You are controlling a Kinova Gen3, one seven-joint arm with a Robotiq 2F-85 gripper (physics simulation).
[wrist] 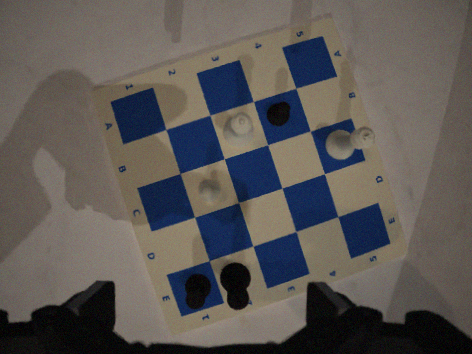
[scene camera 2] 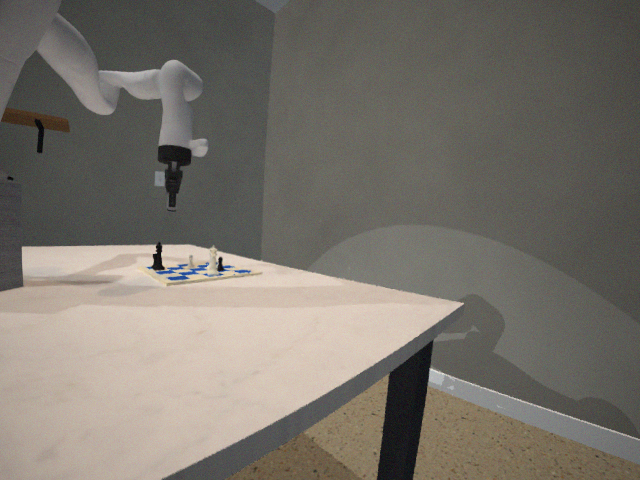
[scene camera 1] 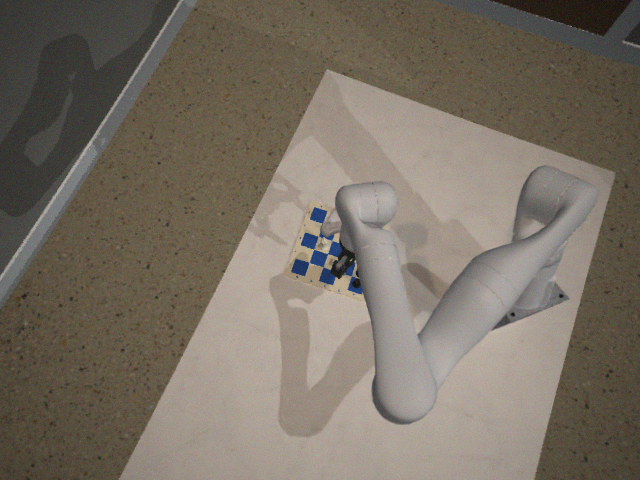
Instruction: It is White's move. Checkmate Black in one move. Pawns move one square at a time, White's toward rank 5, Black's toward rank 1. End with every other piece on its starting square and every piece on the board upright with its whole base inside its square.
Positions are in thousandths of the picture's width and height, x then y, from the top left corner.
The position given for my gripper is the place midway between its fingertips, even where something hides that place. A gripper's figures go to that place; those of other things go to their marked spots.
Scene:
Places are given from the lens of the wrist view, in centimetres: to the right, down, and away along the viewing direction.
my gripper (wrist: 448, 860): -1, 6, 15
chessboard (wrist: 611, 597): 4, 3, 29
white king (wrist: 721, 408): 8, -3, 27

